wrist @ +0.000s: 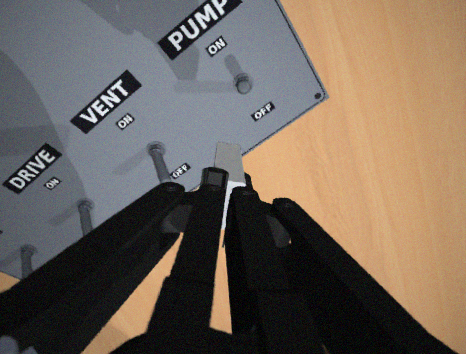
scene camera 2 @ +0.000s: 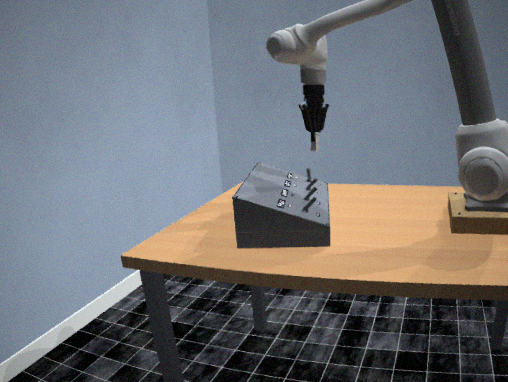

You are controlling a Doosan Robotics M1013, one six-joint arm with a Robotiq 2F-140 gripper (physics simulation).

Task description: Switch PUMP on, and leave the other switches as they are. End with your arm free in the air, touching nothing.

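Seen in the pictures: gripper, between the fingertips: [wrist: 225, 161] [scene camera 2: 315, 150]; arm's base, origin of its link: [scene camera 2: 490, 203].
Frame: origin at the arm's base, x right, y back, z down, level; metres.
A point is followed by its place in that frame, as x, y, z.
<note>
The grey sloped switch box [scene camera 2: 280, 227] @(-0.353, -0.602, -0.008) [wrist: 195, 127] @(0.014, -0.638, -0.029) stands on the table. The PUMP lever [scene camera 2: 308, 174] @(0.073, -0.663, -0.059) [wrist: 242, 84] @(0.078, -0.667, -0.080) points away from OFF, tilted toward the ON side in the scene view; in the wrist view it looks nearly end-on. The VENT lever [scene camera 2: 312, 184] @(-0.037, -0.612, -0.051) [wrist: 160, 165] @(-0.030, -0.617, -0.058), the DRIVE lever [scene camera 2: 311, 193] @(-0.152, -0.578, -0.052) [wrist: 85, 218] @(-0.144, -0.585, -0.054) and a fourth lever [scene camera 2: 309, 205] @(-0.268, -0.545, -0.049) [wrist: 26, 263] @(-0.258, -0.550, -0.052), its label out of the wrist view, lean toward their OFF side. My gripper [scene camera 2: 314, 142] @(0.052, -0.626, -0.150) [wrist: 225, 161] @(0.052, -0.626, -0.150) is shut and empty, pointing down in the air above the levers, apart from the box.
The wooden table [scene camera 2: 390, 240] @(-0.235, -0.312, 0.054) [wrist: 380, 150] @(0.232, -0.511, 0.054) bears the box. The arm's base [scene camera 2: 482, 175] @(-0.314, -0.057, -0.163) stands on a wooden block [scene camera 2: 475, 223] @(-0.144, -0.056, 0.021) at the right. Blue walls rise behind and to the left. The arm reaches over from the right, high above the table.
</note>
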